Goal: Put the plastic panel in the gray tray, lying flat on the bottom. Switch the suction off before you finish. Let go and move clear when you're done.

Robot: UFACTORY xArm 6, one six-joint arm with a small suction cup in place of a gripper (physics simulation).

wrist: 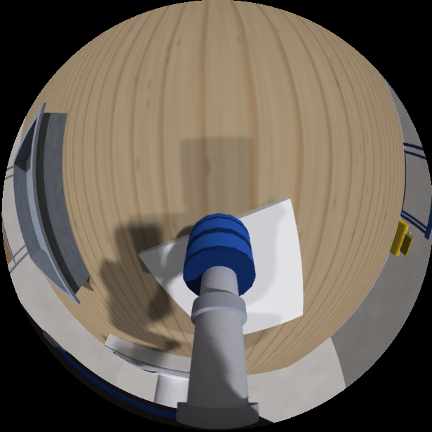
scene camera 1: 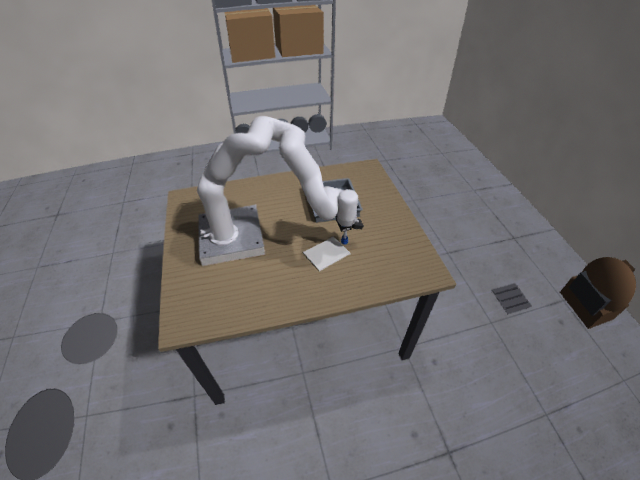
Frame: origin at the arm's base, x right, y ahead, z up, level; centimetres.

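Seen in the pictures: hand, its tool point: [scene camera 1: 344, 241]; arm's base, origin of its link: [scene camera 1: 224, 234].
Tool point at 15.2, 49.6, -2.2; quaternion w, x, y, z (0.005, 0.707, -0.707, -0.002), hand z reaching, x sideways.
Note:
Offsets run from my tool point to a thing's top centre, as dx, dy, dz. "spot": to the spot under its first point. Level surfaces: height alone.
The plastic panel @(+1.8, -8.3, -2.6) [scene camera 1: 323, 256] [wrist: 276, 260] is a thin white sheet lying flat on the wooden table. The gray tray @(spot: -39.4, +9.8, -0.1) [scene camera 1: 339, 183] [wrist: 54, 190] stands behind the panel in the scene view, partly hidden by the arm, and at the left edge of the wrist view. My gripper [scene camera 1: 344, 240] [wrist: 218, 240], a blue suction cup, points down close above the table near the panel's back right edge. It holds nothing. In the wrist view the cup hides part of the panel's edge, and its exact gap to the panel cannot be told.
The arm's base plate [scene camera 1: 253, 246] is bolted on the left of the table @(dz -3.2) [scene camera 1: 248, 304]. The arm reaches over the tray's front. A shelf rack [scene camera 1: 332, 82] with brown boxes [scene camera 1: 299, 32] stands behind the table, against the wall.

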